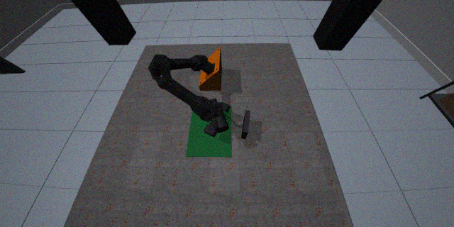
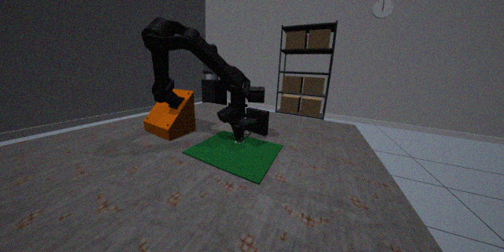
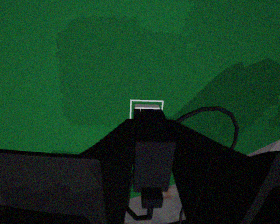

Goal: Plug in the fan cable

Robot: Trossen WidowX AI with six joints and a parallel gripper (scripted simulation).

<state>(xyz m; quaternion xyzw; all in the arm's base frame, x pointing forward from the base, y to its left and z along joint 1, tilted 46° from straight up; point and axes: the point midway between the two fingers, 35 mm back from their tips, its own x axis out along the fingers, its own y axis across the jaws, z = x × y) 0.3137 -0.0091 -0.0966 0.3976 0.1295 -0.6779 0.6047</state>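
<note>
The black plug lies 10 mm to the left of my gripper tip and 10 mm above it. From my gripper tip the other things lie so: white four-pin header (20 mm below, 10 mm to the left); green board (50 mm to the right, 40 mm below, 20 mm ahead); black fan (140 mm to the left, 40 mm above, 10 mm ahead).
</note>
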